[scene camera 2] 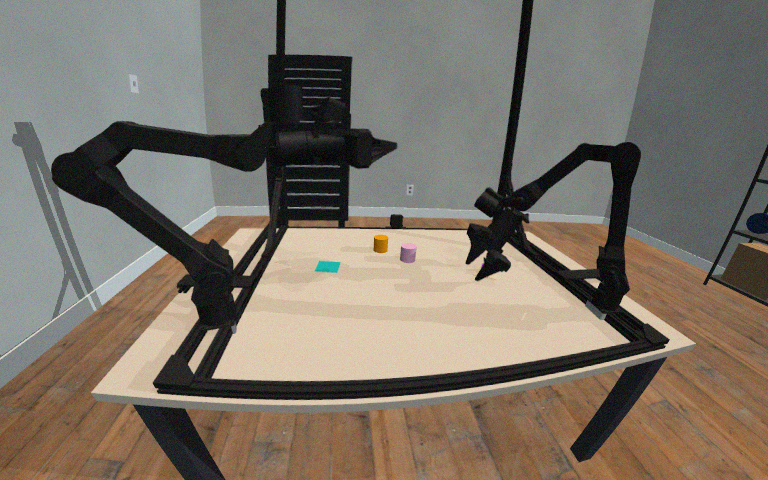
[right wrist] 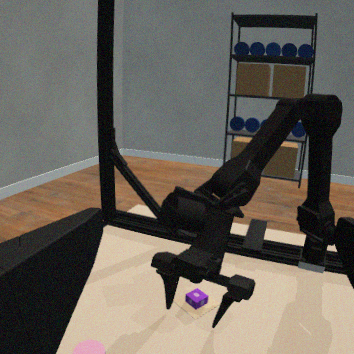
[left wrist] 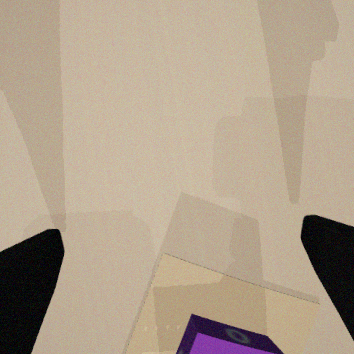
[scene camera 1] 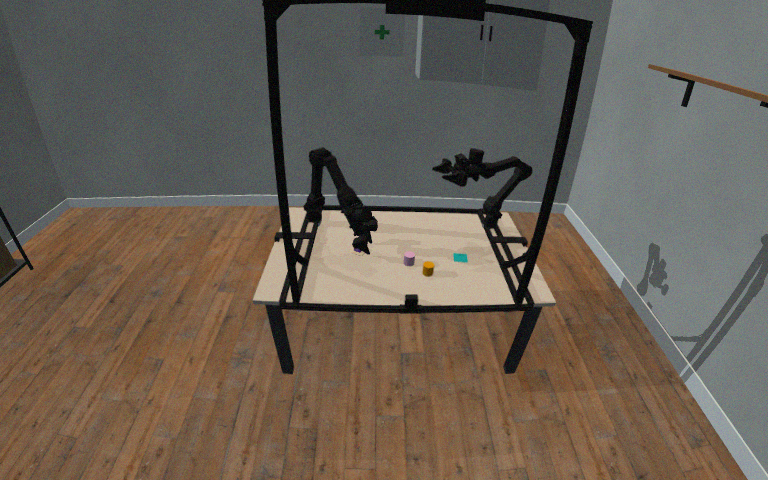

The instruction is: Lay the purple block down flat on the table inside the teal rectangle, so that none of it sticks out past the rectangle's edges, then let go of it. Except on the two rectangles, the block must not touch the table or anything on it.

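Frame: origin at the left arm's base, x ahead, y down, z left, level; centimetres.
Seen in the pictures: left gripper, fingertip midpoint: [scene camera 2: 471,271] [right wrist: 189,317] [left wrist: 183,235] [scene camera 1: 370,248]; right gripper, fingertip midpoint: [scene camera 2: 385,144] [right wrist: 222,225] [scene camera 1: 437,172]; left arm's base at its link origin: [scene camera 2: 604,305] [right wrist: 312,257] [scene camera 1: 314,219]; right arm's base at its link origin: [scene camera 2: 218,318] [scene camera 1: 490,225].
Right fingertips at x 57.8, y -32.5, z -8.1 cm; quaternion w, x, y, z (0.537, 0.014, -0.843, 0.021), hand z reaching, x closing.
Observation:
Pixels of each thing's top centre, then the offset from my right fingertips to it. "pt": a spot on its surface instead.
- purple block at its top centre: [right wrist: 196,294] [scene camera 1: 358,246] dy +32.5, dx -32.2, dz -12.8 cm
- pale yellow rectangle at a spot on its surface: [left wrist: 290,307] pt dy +34.3, dx -30.4, dz -16.0 cm
- teal rectangle at a spot on its surface: [scene camera 2: 327,266] [scene camera 1: 460,257] pt dy +34.3, dx +13.7, dz -13.2 cm
- pink cylinder at its top centre: [right wrist: 88,351] [scene camera 2: 408,245] [scene camera 1: 409,254] dy +29.8, dx -9.5, dz -19.8 cm
- orange cylinder at its top centre: [scene camera 2: 381,237] [scene camera 1: 428,264] dy +29.9, dx -1.4, dz -26.0 cm
The purple block [scene camera 1: 357,249] [left wrist: 227,345] [right wrist: 197,298] lies flat on the pale yellow rectangle [left wrist: 290,307] [right wrist: 204,309]; the left fingers mostly hide it in both scene views. The teal rectangle [scene camera 1: 460,258] [scene camera 2: 327,266] lies bare, far to the right in scene camera 1. My left gripper [scene camera 1: 361,249] [scene camera 2: 472,270] [left wrist: 183,235] [right wrist: 189,317] is open, pointing down low over the block, with its fingers wide apart and empty. In the left wrist view the block is cut off by the bottom edge. My right gripper [scene camera 1: 440,172] [scene camera 2: 395,145] is open and empty, high above the table.
A pink cylinder [scene camera 1: 409,258] [scene camera 2: 408,253] [right wrist: 90,347] and an orange cylinder [scene camera 1: 428,268] [scene camera 2: 381,243] stand upright between the block and the teal rectangle. A black frame [scene camera 1: 275,124] [scene camera 2: 396,380] rises around the table.

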